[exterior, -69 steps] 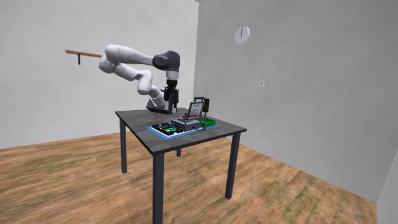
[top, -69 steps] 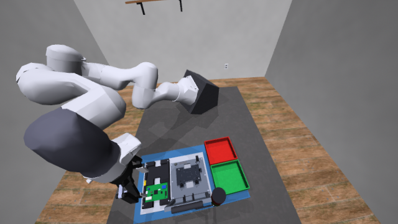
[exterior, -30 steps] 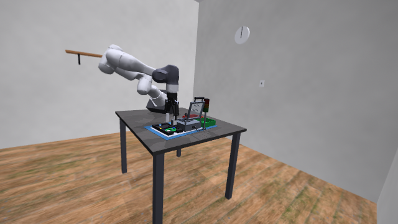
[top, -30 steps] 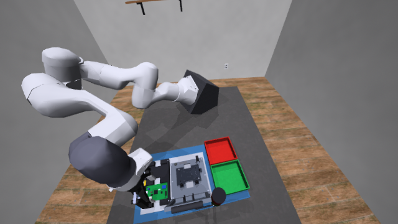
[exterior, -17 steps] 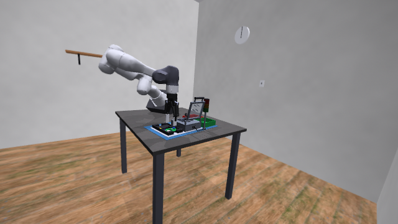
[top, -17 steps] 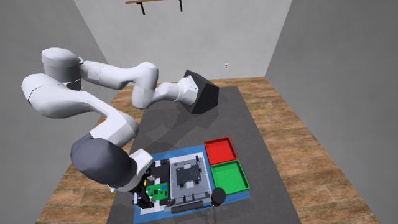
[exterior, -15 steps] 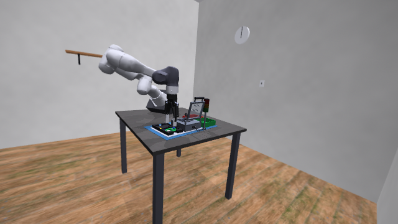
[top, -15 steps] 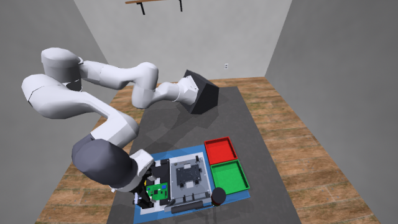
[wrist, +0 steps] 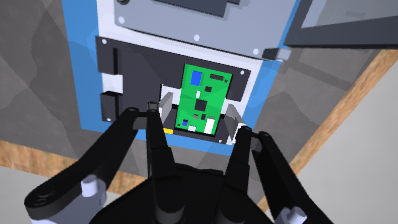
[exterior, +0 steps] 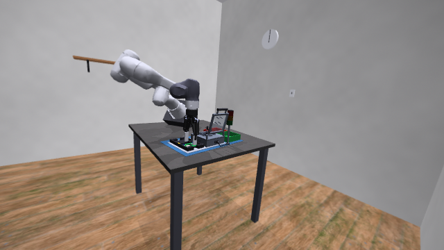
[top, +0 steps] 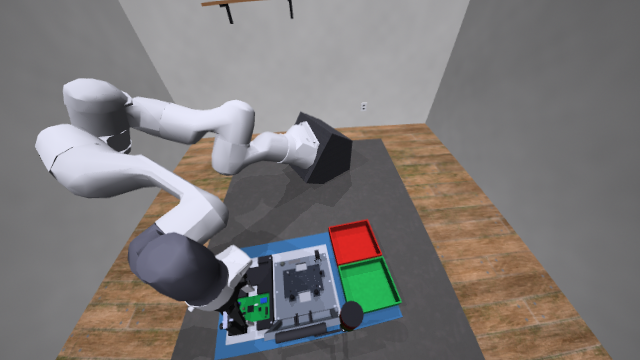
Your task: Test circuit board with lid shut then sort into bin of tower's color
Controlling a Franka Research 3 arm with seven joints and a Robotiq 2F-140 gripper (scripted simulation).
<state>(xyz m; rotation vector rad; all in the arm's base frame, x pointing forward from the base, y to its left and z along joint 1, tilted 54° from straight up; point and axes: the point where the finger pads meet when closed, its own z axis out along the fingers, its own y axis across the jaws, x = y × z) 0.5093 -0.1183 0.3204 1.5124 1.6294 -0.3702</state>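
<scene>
Right now my hand is 40 mm above the green circuit board. Round my hand: latch hook 70 mm behind, 240 mm to the left, 30 mm above; then clear lid 110 mm ahead, 160 mm to the left, 130 mm above; then dark plate 10 mm behind, 180 mm to the left, 10 mm above.
</scene>
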